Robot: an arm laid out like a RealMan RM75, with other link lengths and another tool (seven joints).
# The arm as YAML. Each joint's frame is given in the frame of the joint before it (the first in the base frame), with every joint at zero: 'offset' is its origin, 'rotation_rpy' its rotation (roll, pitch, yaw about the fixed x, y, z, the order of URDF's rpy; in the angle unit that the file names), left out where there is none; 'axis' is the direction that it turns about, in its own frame. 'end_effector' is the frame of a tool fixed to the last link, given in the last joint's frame.
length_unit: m
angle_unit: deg
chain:
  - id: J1
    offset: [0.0, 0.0, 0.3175]
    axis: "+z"
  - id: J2
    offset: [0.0, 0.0, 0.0]
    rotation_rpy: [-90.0, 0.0, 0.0]
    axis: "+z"
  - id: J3
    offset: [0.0, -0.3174, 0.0]
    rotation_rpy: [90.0, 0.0, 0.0]
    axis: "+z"
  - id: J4
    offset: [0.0, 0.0, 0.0]
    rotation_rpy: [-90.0, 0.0, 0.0]
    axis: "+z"
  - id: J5
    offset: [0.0, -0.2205, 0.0]
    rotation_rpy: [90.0, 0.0, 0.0]
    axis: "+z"
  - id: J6
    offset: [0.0, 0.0, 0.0]
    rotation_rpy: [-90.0, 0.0, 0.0]
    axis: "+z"
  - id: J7
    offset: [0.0, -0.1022, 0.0]
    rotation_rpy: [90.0, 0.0, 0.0]
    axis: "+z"
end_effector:
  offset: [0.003, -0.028, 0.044]
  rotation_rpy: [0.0, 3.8, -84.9]
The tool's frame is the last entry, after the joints.
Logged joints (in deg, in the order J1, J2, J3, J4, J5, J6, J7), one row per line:
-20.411 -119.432 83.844 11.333 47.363 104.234 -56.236
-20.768 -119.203 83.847 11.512 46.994 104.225 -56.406
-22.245 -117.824 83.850 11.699 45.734 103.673 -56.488
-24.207 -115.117 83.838 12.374 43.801 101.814 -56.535
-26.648 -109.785 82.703 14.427 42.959 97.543 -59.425
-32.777 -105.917 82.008 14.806 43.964 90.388 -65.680
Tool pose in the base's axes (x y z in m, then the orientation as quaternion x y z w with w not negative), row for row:
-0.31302 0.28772 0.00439 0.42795 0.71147 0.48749 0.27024
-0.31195 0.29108 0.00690 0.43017 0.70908 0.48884 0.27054
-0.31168 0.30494 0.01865 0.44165 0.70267 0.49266 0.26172
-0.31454 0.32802 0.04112 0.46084 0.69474 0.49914 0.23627
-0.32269 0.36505 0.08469 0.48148 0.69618 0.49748 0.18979
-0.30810 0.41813 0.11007 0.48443 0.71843 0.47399 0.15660
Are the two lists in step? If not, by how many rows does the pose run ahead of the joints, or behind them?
They are in step.
